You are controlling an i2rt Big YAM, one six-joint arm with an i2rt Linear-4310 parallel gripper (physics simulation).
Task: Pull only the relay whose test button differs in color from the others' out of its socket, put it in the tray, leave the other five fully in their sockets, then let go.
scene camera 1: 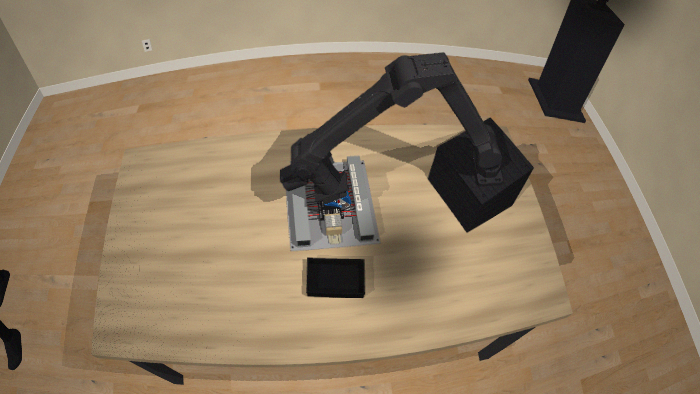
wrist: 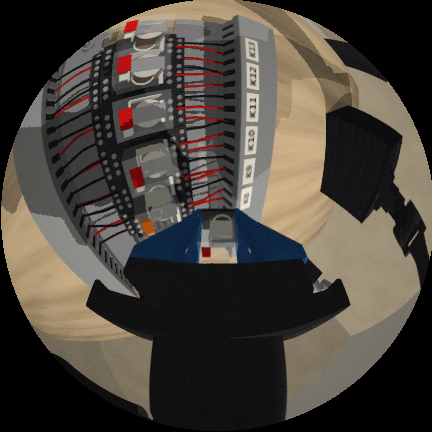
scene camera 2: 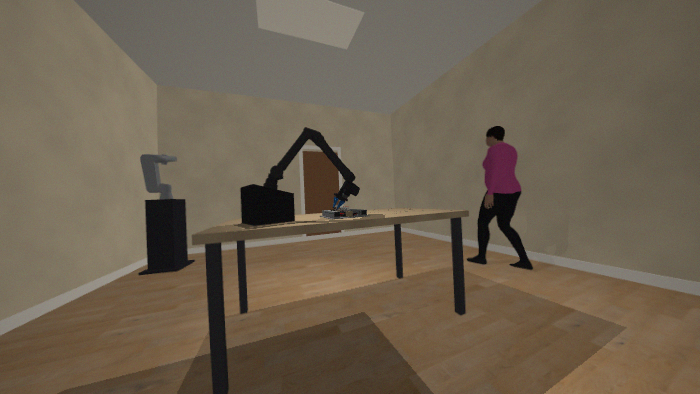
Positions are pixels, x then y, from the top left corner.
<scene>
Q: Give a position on a relay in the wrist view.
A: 144, 66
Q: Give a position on a relay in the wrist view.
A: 133, 116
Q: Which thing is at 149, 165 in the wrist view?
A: A relay.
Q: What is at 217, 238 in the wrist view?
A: A relay.
</scene>
